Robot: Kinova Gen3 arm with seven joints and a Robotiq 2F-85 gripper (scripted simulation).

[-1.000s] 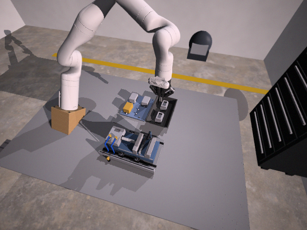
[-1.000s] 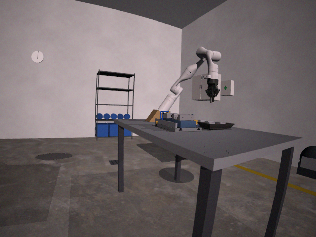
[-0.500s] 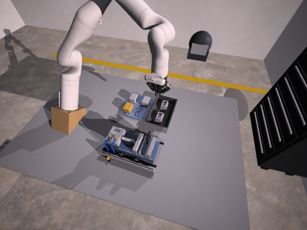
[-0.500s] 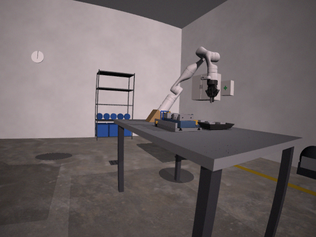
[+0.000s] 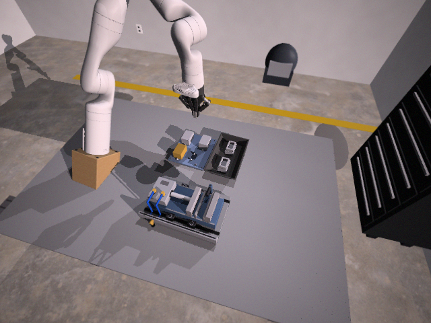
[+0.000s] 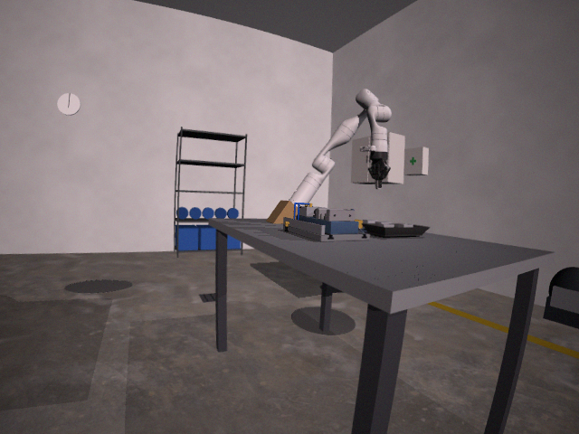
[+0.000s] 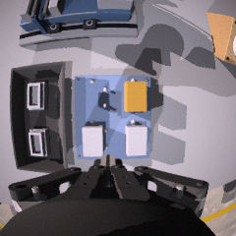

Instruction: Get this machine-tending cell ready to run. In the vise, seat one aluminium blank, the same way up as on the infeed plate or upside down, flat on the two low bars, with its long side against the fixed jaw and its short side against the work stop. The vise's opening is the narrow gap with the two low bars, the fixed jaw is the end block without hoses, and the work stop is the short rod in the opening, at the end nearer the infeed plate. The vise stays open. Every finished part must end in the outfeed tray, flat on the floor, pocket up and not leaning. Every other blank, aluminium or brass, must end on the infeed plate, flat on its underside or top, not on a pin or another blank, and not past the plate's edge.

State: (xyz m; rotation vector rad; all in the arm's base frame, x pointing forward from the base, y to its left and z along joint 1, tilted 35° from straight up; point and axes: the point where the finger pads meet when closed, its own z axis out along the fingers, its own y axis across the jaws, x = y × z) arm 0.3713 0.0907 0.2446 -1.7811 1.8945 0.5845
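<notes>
Now: the brass blank 180 mm below my hand, 80 mm to the right of it and 60 mm behind it. From my hand the other things lie so: vise rail: 410 mm to the right, 170 mm below, 60 mm ahead; then hose block: 310 mm to the right, 130 mm below, 30 mm behind; then vise: 320 mm to the right, 160 mm below, 70 mm ahead.
</notes>
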